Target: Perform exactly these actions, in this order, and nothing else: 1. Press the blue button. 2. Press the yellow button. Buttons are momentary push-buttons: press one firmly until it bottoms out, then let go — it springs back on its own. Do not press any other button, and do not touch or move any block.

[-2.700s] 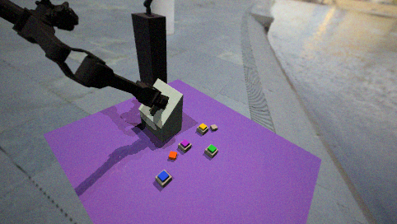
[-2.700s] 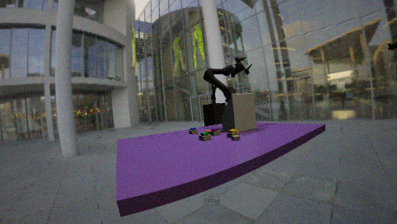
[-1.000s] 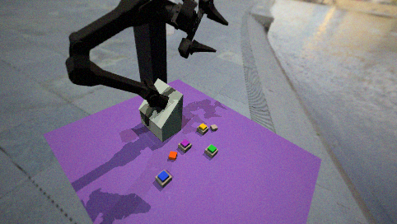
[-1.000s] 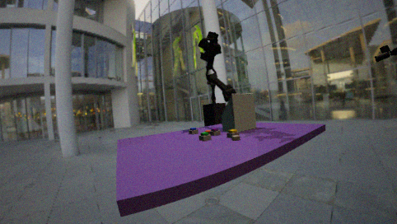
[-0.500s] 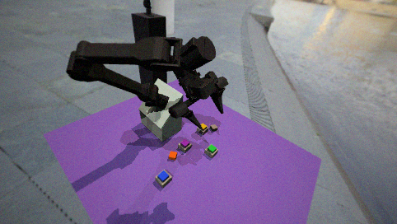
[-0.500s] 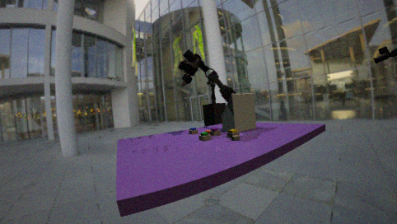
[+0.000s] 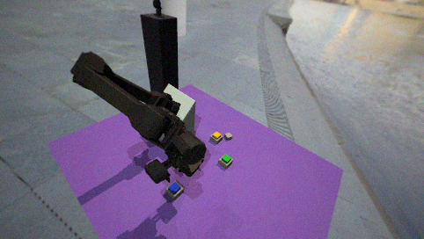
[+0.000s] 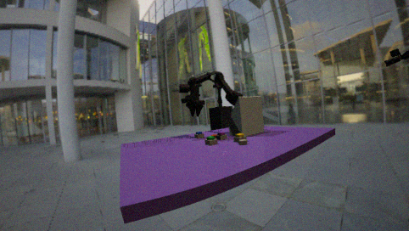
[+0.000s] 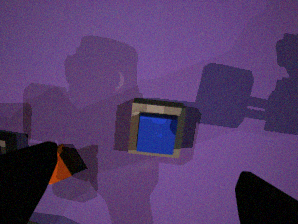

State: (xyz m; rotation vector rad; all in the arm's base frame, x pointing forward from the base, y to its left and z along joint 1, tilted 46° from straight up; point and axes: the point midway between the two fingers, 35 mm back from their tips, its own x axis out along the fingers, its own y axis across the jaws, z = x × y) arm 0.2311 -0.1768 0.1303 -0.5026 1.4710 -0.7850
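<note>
The blue button lies 11 cm below my gripper tip and 2 cm behind it. Round my gripper tip: green button (24 cm to the left, 11 cm below, 7 cm ahead); then orange block (13 cm below, 10 cm to the left, 6 cm behind); then yellow button (34 cm to the left, 11 cm below, 5 cm behind).
</note>
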